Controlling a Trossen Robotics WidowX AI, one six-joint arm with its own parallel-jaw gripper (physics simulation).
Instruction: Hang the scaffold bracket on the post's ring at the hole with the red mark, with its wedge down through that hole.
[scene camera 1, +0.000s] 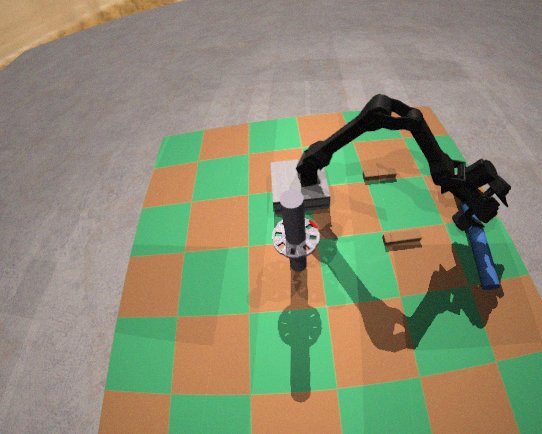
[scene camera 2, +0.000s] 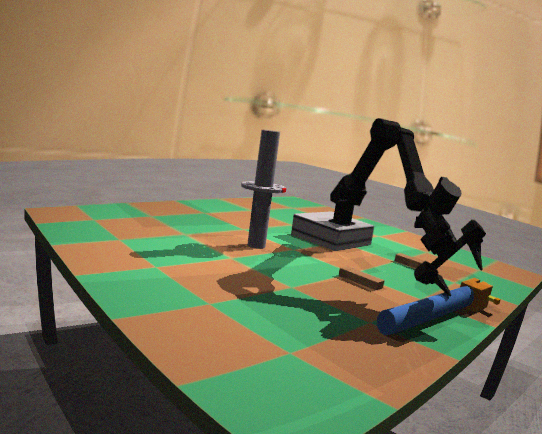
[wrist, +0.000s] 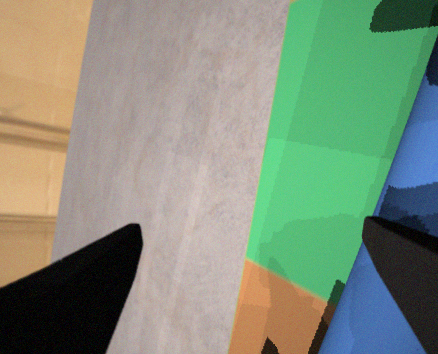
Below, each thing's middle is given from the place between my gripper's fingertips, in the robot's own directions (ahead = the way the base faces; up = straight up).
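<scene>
Dark post (scene camera 2: 269, 141): 62 cm to the right of my hand, 7 cm behind it, 7 cm above it. Scaffold bracket (scene camera 2: 472, 294): 6 cm below my hand, 2 cm to the right of it, 1 cm ahead of it.
</scene>
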